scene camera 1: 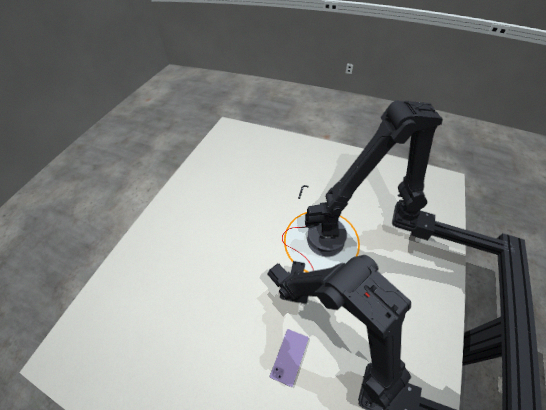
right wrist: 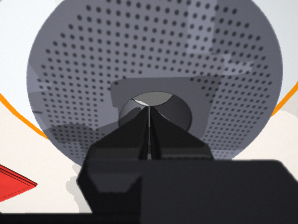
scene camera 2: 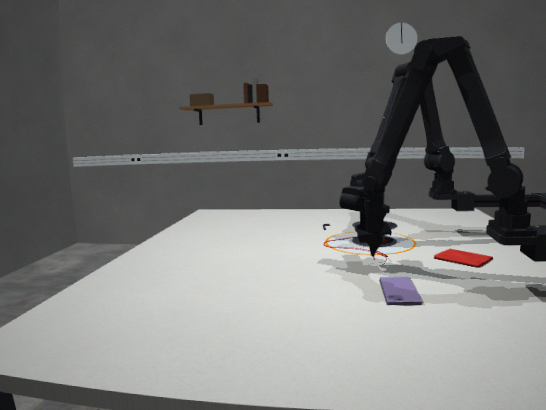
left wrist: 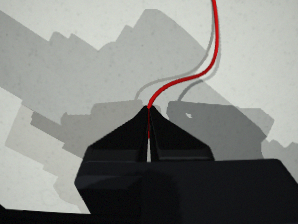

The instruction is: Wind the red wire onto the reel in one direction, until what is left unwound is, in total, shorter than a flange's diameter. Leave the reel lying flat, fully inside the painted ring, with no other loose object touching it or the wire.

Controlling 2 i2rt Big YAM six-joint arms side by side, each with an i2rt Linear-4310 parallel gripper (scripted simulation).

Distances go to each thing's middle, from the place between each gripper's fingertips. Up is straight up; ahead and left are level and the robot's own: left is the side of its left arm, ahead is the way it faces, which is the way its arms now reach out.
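My right gripper is 20 mm above the dark grey reel (right wrist: 225, 72). And if you count from my left hand (scene camera 2: 372, 255), that reel is 30 cm to the right of it, 1 cm below it and 4 cm behind it.
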